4 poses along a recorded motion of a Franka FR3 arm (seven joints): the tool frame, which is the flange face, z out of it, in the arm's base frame.
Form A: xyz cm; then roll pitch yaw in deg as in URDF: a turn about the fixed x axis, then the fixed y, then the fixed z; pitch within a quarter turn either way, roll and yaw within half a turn.
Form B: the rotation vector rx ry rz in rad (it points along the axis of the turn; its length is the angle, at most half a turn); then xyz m. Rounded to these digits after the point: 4 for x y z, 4 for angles.
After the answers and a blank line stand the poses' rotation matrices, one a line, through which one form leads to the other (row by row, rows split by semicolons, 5 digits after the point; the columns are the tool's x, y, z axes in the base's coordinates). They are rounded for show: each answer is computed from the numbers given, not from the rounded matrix.
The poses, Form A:
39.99 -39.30 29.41 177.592 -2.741 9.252
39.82 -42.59 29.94 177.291 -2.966 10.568
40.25 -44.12 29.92 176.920 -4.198 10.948
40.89 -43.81 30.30 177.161 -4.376 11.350
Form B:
3.0926 0.2487 0.0792 0.3999 -0.3930 0.2941
3.0851 0.2834 0.0866 0.3982 -0.4259 0.2994
3.0789 0.2920 0.1208 0.4025 -0.4412 0.2992
3.0824 0.3034 0.1253 0.4089 -0.4381 0.3030

0.98586 0.15865 0.05391; 0.16059 -0.98644 -0.03379; 0.04782 0.04197 -0.99797
0.98172 0.18079 0.05948; 0.18316 -0.98239 -0.03698; 0.05174 0.04720 -0.99754
0.97917 0.18578 0.08197; 0.18941 -0.98113 -0.03887; 0.07320 0.05359 -0.99588
0.97759 0.19286 0.08446; 0.19623 -0.97998 -0.03356; 0.07630 0.04939 -0.99586

